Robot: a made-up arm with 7 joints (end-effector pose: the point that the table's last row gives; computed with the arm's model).
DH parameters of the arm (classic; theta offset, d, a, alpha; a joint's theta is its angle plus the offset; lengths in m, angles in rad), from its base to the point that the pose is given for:
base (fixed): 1.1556 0 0.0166 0
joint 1: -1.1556 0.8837 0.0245 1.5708
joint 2: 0 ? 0.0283 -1.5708
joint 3: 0 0.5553 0.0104 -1.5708
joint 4: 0 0.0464 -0.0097 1.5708
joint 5: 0 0.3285 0.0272 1.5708
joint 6: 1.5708 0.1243 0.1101 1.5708
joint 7: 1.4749 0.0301 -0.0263 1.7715
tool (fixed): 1.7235 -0.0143 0 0
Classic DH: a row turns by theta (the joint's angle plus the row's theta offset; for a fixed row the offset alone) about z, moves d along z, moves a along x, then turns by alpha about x.
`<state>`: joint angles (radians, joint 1 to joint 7).
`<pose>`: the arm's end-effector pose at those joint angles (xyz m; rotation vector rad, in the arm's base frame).
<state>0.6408 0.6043 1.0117 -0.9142 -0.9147 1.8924 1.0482</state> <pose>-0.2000 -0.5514 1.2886 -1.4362 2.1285 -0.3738</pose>
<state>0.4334 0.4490 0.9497 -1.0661 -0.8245 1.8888 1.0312</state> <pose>-0.2366 -0.4613 1.3132 -1.2461 2.3029 -0.3214</pose>
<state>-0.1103 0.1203 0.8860 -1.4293 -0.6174 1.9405 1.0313</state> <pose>-0.2497 -0.2748 1.3112 -0.5280 2.5116 -0.2775</pose>
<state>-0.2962 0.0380 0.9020 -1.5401 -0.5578 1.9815 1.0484</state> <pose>-0.2405 -0.2341 1.2963 -0.2593 2.4873 -0.3021</pose>
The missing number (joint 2, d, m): 0.0825
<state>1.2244 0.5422 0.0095 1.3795 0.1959 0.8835 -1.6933</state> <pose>0.1987 0.0261 1.6546 -1.3686 -1.1993 1.2352</pose>
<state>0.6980 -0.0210 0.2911 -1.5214 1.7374 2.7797 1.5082</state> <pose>-0.0100 -0.1639 1.5564 -0.3465 -0.2391 -0.7707</pose>
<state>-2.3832 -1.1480 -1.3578 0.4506 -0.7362 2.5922 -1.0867</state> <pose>-0.6552 -0.4701 1.2246 -1.4869 2.4767 0.3728</pose>
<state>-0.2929 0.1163 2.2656 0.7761 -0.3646 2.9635 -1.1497</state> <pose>-0.0455 0.0990 1.6666 0.8049 -2.1243 -0.0193</pose>
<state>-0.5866 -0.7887 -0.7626 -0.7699 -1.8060 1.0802 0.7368</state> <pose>0.5510 -0.0553 1.5327 -2.0247 -0.9687 -1.4857</pose>
